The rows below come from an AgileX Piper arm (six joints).
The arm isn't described. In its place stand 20 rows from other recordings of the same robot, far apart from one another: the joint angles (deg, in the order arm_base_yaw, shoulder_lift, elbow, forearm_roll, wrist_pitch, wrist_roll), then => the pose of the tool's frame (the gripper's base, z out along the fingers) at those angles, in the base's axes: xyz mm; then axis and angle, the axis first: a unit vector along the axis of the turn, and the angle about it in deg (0 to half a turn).
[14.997, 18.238, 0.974, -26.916, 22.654, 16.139] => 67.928 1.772 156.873 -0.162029 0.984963 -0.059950 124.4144
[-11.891, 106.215, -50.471, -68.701, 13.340, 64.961] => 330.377 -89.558 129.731 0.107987 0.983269 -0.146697 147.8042
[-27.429, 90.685, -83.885, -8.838, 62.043, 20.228] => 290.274 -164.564 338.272 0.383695 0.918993 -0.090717 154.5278
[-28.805, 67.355, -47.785, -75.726, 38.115, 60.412] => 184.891 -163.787 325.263 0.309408 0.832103 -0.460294 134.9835
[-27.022, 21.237, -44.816, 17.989, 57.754, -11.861] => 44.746 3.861 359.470 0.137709 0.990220 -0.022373 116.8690
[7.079, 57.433, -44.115, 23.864, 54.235, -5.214] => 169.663 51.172 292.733 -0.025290 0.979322 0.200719 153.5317
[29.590, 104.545, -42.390, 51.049, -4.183, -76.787] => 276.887 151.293 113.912 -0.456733 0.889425 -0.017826 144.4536
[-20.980, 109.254, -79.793, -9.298, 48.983, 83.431] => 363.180 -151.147 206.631 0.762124 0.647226 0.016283 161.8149
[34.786, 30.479, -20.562, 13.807, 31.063, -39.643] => 77.110 67.209 247.800 -0.543789 0.834054 0.092989 125.9032
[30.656, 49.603, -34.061, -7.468, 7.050, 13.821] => 158.757 92.411 311.401 -0.199306 0.954965 0.219817 111.5518
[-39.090, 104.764, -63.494, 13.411, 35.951, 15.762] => 281.884 -213.034 170.125 0.532928 0.844663 0.050317 160.7826
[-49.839, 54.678, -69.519, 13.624, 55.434, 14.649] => 123.078 -118.476 430.530 0.547785 0.836138 -0.028380 124.1621
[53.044, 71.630, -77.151, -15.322, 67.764, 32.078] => 161.389 177.491 396.978 -0.195100 0.976114 0.095593 145.6229
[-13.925, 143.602, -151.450, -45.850, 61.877, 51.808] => 514.214 -186.822 291.701 0.470478 0.833879 -0.288611 129.0436
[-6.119, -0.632, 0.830, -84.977, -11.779, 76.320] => 55.523 12.659 210.454 -0.134019 0.990203 -0.039199 84.3579
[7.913, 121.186, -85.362, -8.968, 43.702, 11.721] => 427.774 49.563 147.933 -0.016051 0.999159 -0.037744 163.5986
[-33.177, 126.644, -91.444, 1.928, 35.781, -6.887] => 389.635 -252.608 136.297 0.238214 0.969309 -0.060771 156.9614
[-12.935, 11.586, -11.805, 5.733, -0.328, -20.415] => 67.623 -15.585 271.021 -0.014439 0.966949 -0.254563 88.0533
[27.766, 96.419, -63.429, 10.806, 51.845, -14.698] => 275.424 160.168 212.579 -0.312188 0.945871 0.088698 170.9822
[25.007, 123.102, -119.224, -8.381, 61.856, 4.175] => 441.139 192.867 286.822 -0.198162 0.980154 -0.005486 149.6587
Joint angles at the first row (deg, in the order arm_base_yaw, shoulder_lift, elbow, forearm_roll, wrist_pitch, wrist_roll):
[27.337, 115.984, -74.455, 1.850, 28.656, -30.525]
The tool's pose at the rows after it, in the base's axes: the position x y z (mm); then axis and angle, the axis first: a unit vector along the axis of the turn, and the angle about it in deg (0 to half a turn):
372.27 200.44 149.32 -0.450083 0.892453 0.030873 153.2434
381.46 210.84 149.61 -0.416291 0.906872 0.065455 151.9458
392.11 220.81 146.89 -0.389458 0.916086 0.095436 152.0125
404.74 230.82 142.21 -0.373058 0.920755 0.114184 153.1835
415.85 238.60 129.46 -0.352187 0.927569 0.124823 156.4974
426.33 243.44 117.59 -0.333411 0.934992 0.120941 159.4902
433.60 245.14 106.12 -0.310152 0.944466 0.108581 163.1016
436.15 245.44 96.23 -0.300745 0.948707 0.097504 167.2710
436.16 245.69 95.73 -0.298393 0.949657 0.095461 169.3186
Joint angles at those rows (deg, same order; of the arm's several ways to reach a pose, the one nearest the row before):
[27.666, 117.283, -77.272, 6.215, 28.289, -30.635]
[27.766, 119.303, -80.516, 11.886, 28.199, -30.636]
[27.766, 122.093, -84.633, 16.465, 29.538, -30.636]
[27.808, 125.685, -90.100, 18.329, 32.437, -29.471]
[27.808, 130.115, -95.730, 18.309, 36.601, -26.208]
[27.808, 134.207, -101.221, 16.121, 40.582, -21.743]
[27.808, 137.733, -105.976, 13.056, 45.061, -16.317]
[27.808, 140.460, -109.573, 11.269, 50.023, -13.557]
[27.808, 141.221, -111.173, 11.000, 52.874, -12.803]

